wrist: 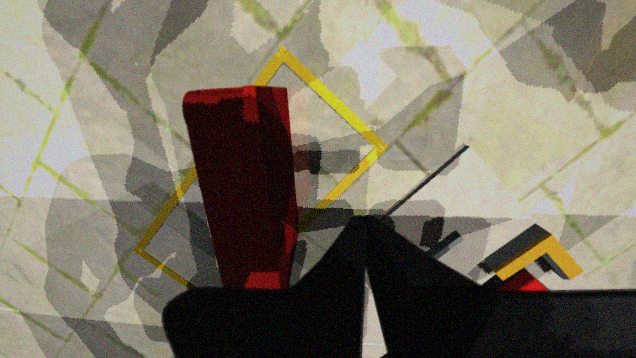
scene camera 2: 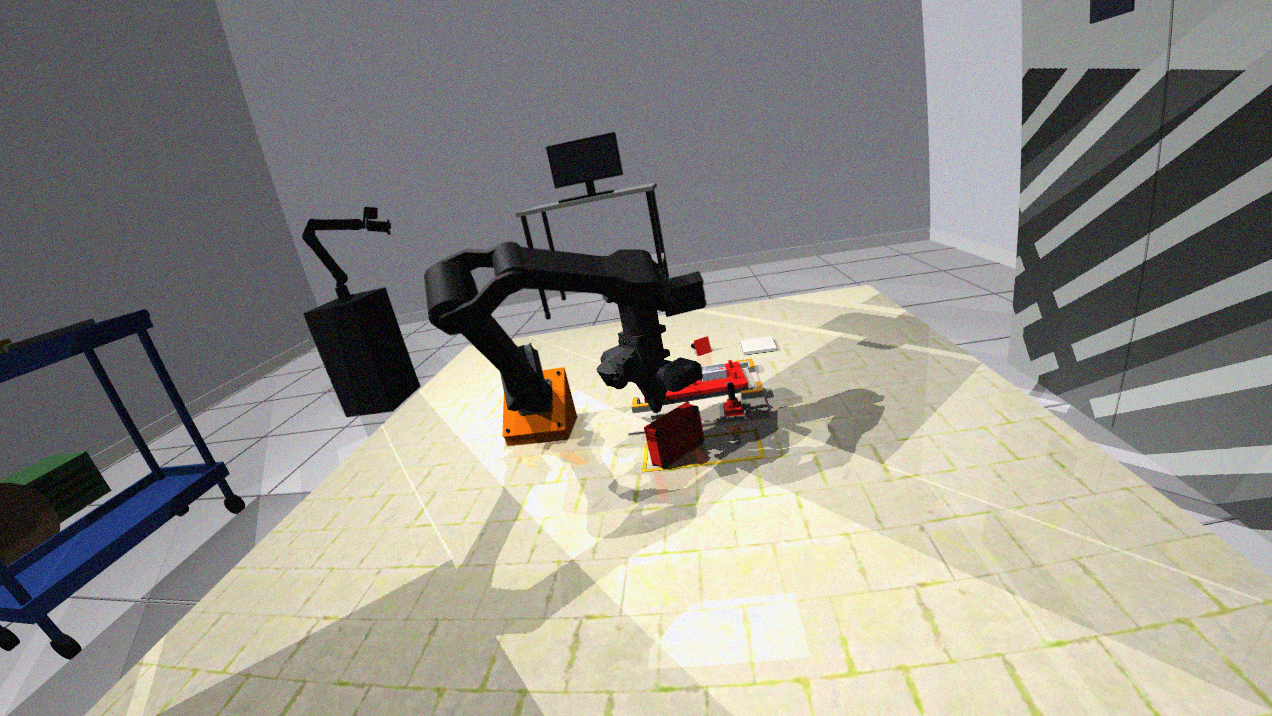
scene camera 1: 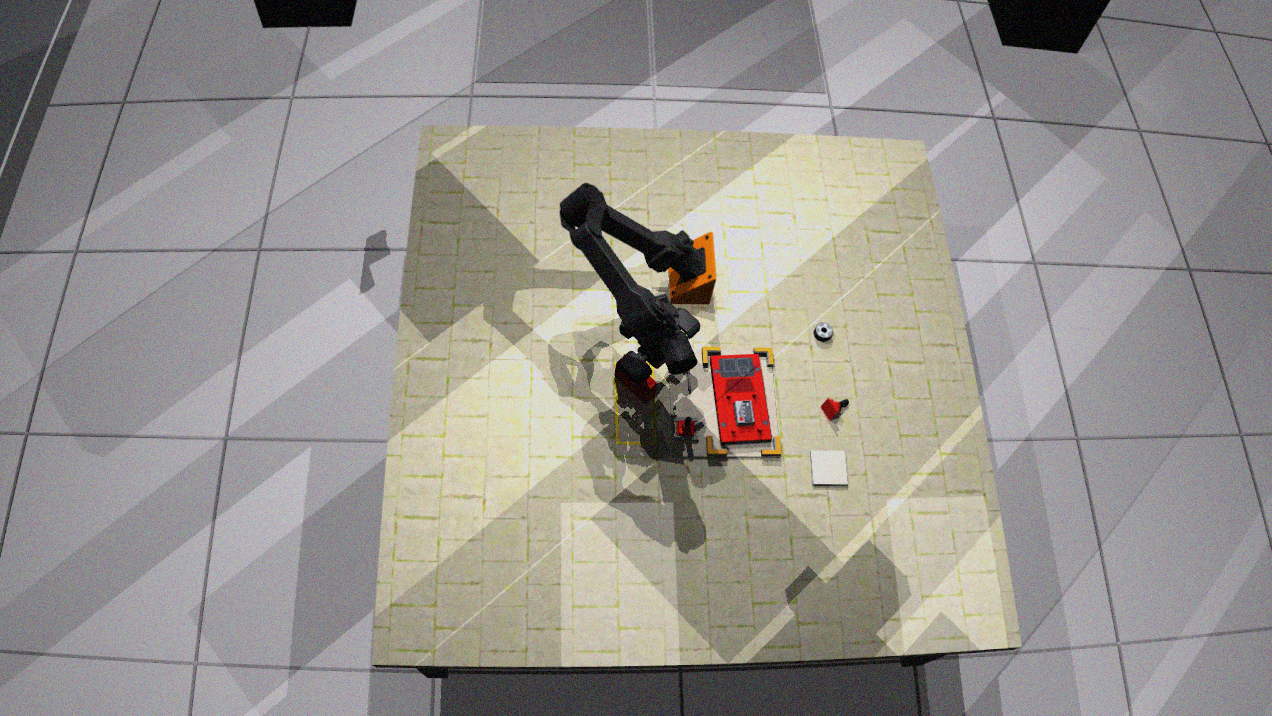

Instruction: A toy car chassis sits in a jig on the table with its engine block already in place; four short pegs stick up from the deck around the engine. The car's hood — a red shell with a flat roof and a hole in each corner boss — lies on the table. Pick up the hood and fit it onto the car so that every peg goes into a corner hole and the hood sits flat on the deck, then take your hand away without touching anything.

My gripper is shut, holding nothing. Also in view: a white plate.
My gripper also shows in the wrist view and in scene camera 1.
